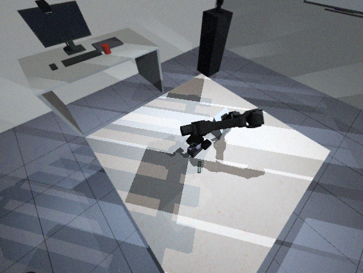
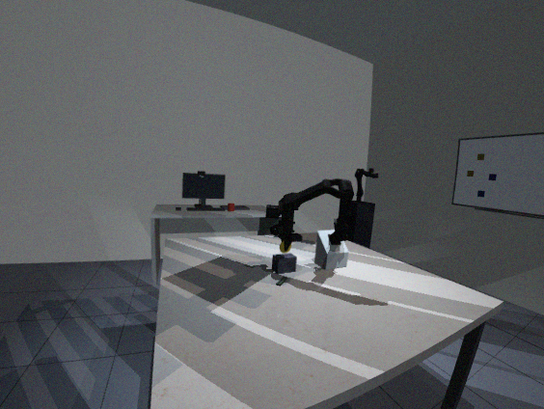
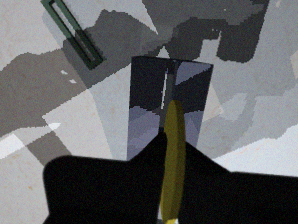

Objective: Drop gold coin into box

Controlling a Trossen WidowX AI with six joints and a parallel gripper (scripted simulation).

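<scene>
The gold coin is 2 cm above my gripper tip.
</scene>
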